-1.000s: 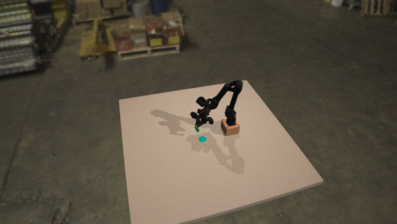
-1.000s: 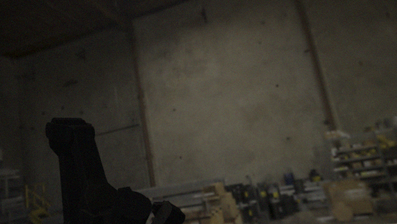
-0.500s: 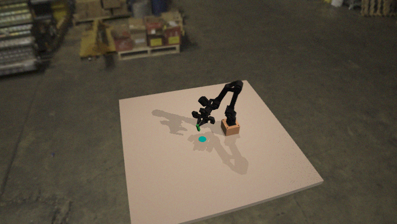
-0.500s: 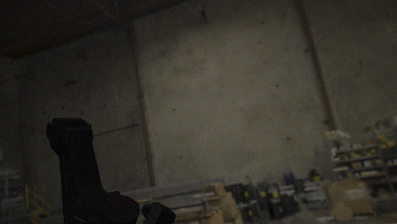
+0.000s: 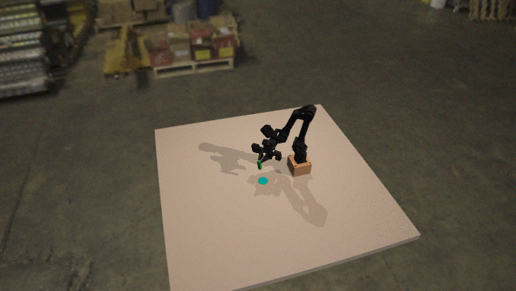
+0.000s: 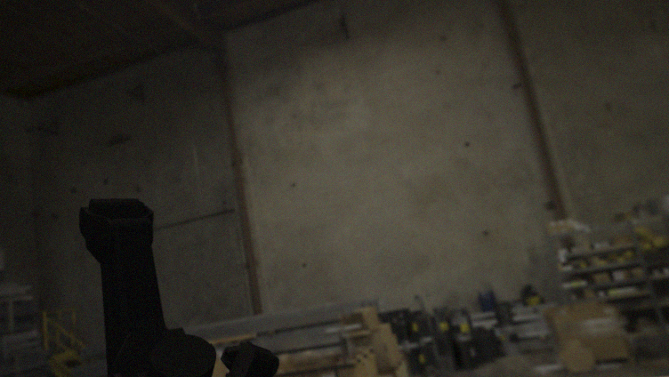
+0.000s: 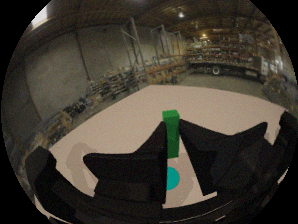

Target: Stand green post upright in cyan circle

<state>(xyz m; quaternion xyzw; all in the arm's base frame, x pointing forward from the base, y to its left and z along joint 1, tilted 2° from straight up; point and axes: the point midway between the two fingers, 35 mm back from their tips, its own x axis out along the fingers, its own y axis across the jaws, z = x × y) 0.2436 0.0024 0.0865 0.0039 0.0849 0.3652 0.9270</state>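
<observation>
Now: gripper tip 15 cm above the cyan circle, 3 cm past it and 1 cm to the right of it. Also, from my gripper tip: green post 2 cm below.
</observation>
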